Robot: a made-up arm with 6 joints. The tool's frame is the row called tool.
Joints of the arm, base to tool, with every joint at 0 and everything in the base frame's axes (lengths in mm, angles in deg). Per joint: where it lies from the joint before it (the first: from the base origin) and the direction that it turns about. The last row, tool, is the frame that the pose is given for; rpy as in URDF.
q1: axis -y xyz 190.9 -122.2 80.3
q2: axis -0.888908 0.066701 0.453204 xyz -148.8 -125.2 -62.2
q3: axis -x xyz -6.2 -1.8 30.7
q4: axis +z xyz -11 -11.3 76
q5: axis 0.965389 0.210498 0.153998 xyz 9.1 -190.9 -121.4
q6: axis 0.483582 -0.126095 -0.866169 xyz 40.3 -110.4 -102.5
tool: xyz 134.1 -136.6 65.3 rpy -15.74 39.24 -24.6
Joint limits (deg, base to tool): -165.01..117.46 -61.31..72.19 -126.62..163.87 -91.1..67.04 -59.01..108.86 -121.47..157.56
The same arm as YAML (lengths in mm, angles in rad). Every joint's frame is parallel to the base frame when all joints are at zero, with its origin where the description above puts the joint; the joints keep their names.
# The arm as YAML. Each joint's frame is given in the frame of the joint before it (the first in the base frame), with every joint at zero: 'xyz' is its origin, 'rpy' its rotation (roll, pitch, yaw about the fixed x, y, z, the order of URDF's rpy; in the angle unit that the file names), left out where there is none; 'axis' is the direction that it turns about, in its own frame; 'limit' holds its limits. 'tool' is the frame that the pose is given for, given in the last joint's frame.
units:
  length: mm
  angle: rad
joints:
  - name: q1
    type: revolute
    origin:
      xyz: [190.9, -122.2, 80.3]
    axis: [0.0, -1.0, 0.0]
    limit:
      lower: -2.88
      upper: 2.0501
  - name: q2
    type: revolute
    origin:
      xyz: [-148.8, -125.2, -62.2]
    axis: [-0.888908, 0.066701, 0.453204]
    limit:
      lower: -1.0701
      upper: 1.26
  - name: q3
    type: revolute
    origin:
      xyz: [-6.2, -1.8, 30.7]
    axis: [-1.0, 0.0, 0.0]
    limit:
      lower: -2.2099
      upper: 2.8601
  - name: q4
    type: revolute
    origin:
      xyz: [-11.0, -11.3, 76.0]
    axis: [0.0, 0.0, 1.0]
    limit:
      lower: -1.59
      upper: 1.1701
  - name: q5
    type: revolute
    origin:
      xyz: [9.1, -190.9, -121.4]
    axis: [0.965389, 0.210498, 0.153998]
    limit:
      lower: -1.0299
      upper: 1.9
  - name: q6
    type: revolute
    origin:
      xyz: [40.3, -110.4, -102.5]
    axis: [0.483582, -0.126095, -0.866169]
    limit:
      lower: -2.1201
      upper: 2.7499
tool:
  origin:
    xyz: [134.1, -136.6, 65.3]
    rpy: [-0.2747, 0.6849, -0.4294]

